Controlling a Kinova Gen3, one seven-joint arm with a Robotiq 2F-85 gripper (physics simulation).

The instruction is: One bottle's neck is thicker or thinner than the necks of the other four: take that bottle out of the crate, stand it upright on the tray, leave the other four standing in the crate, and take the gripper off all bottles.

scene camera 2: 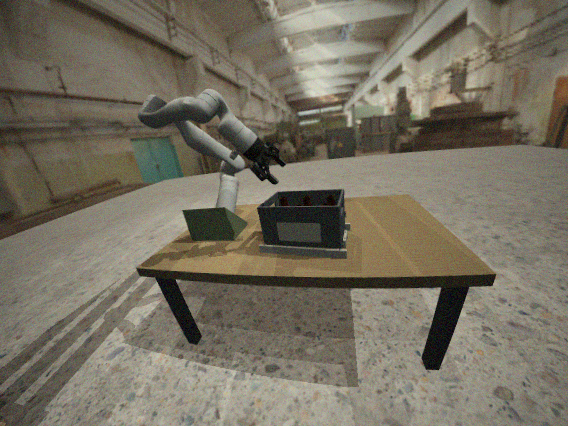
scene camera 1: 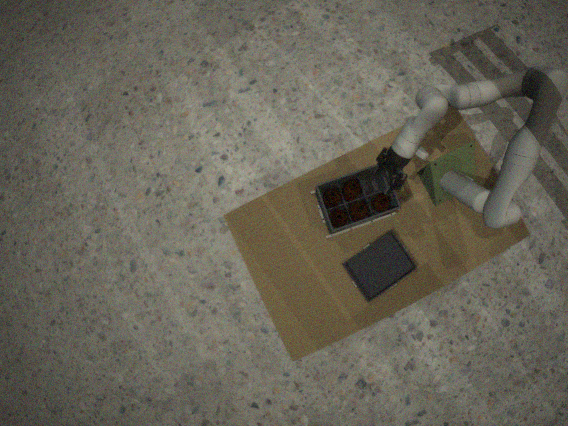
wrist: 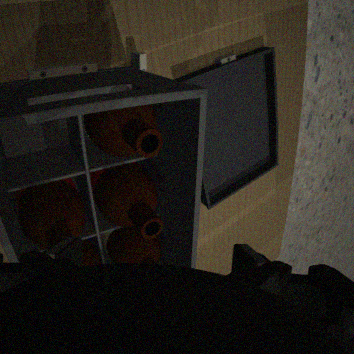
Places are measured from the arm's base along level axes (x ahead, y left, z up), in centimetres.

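Pixels of known places: gripper, between the fingertips: (scene camera 2: 280, 174) (scene camera 1: 381, 184) (wrist: 156, 258); arm's base, origin of its link: (scene camera 2: 224, 217) (scene camera 1: 448, 180).
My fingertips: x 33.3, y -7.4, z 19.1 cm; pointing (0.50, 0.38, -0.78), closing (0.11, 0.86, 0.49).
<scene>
Ahead of a thing's pixels: the offset from my fingertips to its top centre. "pt": to the spot under its first point. Level surfaces: height alone.
The dark crate @(dx +6.9, dy -0.3, dz -9.0 cm) (scene camera 1: 364, 221) (scene camera 2: 332, 230) (wrist: 201, 150) holds five brown bottles standing in its compartments; one compartment is empty. The bottle @(dx -1.9, dy +4.7, dz -10.2 cm) (scene camera 1: 381, 202) (wrist: 117, 131) beside the empty compartment, on the tray side, shows a mouth that looks slightly wider than that of its neighbour @(dx +7.4, dy +4.0, dz -10.2 cm) (scene camera 1: 358, 210) (wrist: 125, 195) in the wrist view. Another bottle @(dx +6.5, dy -5.0, dz -10.2 cm) (scene camera 1: 351, 188) (wrist: 50, 215) has its neck too dark to judge. My gripper (scene camera 1: 384, 181) (scene camera 2: 279, 173) (wrist: 156, 258) is open and empty, tilted above the crate's empty-compartment end. The dark tray @(pt dx +6.6, dy +28.3, dz -26.0 cm) (scene camera 1: 380, 265) (wrist: 240, 120) lies beside the crate with no bottle on it.
A green wedge-shaped block (scene camera 1: 452, 167) (scene camera 2: 210, 225) stands on the wooden table @(dz -26.5 cm) (scene camera 1: 280, 260) (scene camera 2: 400, 240) near the arm's base. Pale strips @(pt dx +8.3, dy -10.8, dz -24.6 cm) (scene camera 2: 305, 251) run along the crate's foot. The crate's walls rise around the bottles, and the tray has a raised rim.
</scene>
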